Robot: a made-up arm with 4 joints. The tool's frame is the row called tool.
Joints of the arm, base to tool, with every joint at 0 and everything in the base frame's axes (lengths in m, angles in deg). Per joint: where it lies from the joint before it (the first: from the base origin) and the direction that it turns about. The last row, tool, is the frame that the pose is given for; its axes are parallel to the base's.
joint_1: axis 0 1 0 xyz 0 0 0.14
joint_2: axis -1 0 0 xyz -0.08 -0.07 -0.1
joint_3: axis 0 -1 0 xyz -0.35 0.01 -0.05
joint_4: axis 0 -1 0 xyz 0.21 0.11 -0.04
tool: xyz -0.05 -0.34 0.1
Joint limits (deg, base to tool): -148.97..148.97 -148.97..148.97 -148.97..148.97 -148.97..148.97
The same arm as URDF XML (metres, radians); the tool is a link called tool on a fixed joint. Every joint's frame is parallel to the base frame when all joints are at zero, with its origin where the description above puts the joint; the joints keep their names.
<robot name="arm">
  <joint name="tool_joint" type="fixed">
    <parent link="link4"/>
    <child link="tool"/>
    <origin xyz="-0.0500 -0.3400 0.1000"/>
  </joint>
  <joint name="joint_4" type="revolute">
    <parent link="link3"/>
    <child link="link4"/>
    <origin xyz="0.2100 0.1100 -0.0400"/>
    <axis xyz="0 -1 0"/>
    <limit lower="-2.6000" upper="2.6000"/>
  </joint>
  <joint name="joint_3" type="revolute">
    <parent link="link2"/>
    <child link="link3"/>
    <origin xyz="-0.3500 0.0100 -0.0500"/>
    <axis xyz="0 -1 0"/>
    <limit lower="-2.6000" upper="2.6000"/>
  </joint>
  <joint name="joint_2" type="revolute">
    <parent link="link1"/>
    <child link="link2"/>
    <origin xyz="-0.0800 -0.0700 -0.1000"/>
    <axis xyz="-1 0 0"/>
    <limit lower="-2.6000" upper="2.6000"/>
  </joint>
  <joint name="joint_1" type="revolute">
    <parent link="base"/>
    <child link="link1"/>
    <origin xyz="0.0000 0.0000 0.1400"/>
    <axis xyz="0 1 0"/>
    <limit lower="-2.6000" upper="2.6000"/>
  </joint>
  <link name="base"/>
  <link name="link1"/>
  <link name="link2"/>
  <link name="link3"/>
  <link name="link4"/>
  <link name="tool"/>
</robot>

